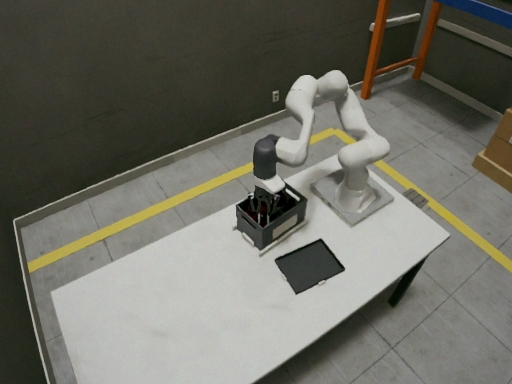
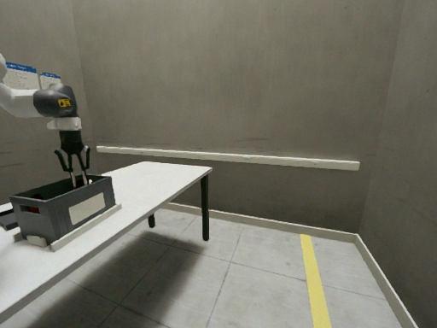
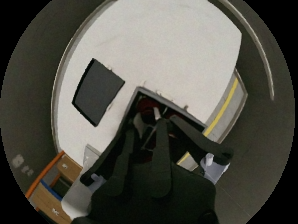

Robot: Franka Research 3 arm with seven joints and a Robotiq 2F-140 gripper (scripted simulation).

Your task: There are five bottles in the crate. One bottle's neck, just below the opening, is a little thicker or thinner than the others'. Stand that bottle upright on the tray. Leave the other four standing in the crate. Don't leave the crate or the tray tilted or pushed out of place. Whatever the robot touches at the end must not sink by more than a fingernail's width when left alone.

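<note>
My gripper is now 80 mm past the dark grey crate, 50 mm to the left of it and 90 mm above it. Also, from my hand: flat black tray (90 mm behind, 230 mm to the left, 160 mm below).
</note>
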